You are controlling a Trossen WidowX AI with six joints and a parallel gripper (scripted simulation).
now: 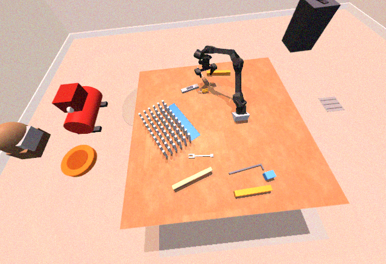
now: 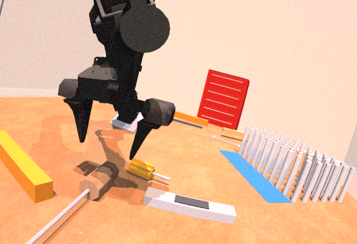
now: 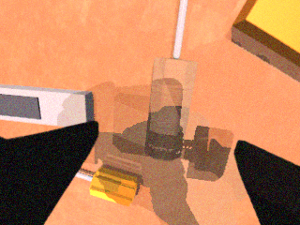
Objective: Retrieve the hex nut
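My gripper tip is 10 cm to the left of the wooden-handled tool, 6 cm above it and 2 cm short of it. Also, from my gripper tip: hex nut (42 cm to the left, 40 cm ahead, 7 cm below); then blue taped strip (38 cm to the left, 25 cm ahead, 7 cm below); then yellow-handled screwdriver (11 cm to the left, 6 cm below, 3 cm ahead).
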